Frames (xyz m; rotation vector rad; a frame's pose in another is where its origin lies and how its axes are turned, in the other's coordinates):
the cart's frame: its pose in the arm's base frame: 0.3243 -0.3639 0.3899 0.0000 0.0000 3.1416
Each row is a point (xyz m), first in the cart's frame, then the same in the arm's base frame.
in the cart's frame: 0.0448 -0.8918 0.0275
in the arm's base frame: 0.2795 0.5279 0.4174
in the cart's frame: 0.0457 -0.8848 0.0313
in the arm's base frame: 0.2786 0.5209 0.4212
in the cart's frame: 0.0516 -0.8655 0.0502
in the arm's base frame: 0.2727 0.5016 0.4401
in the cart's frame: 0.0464 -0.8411 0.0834
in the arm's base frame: 0.2779 0.4772 0.4733
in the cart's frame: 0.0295 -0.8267 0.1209
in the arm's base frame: 0.2948 0.4628 0.5108
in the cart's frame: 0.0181 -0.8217 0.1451
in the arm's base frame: 0.3062 0.4578 0.5350
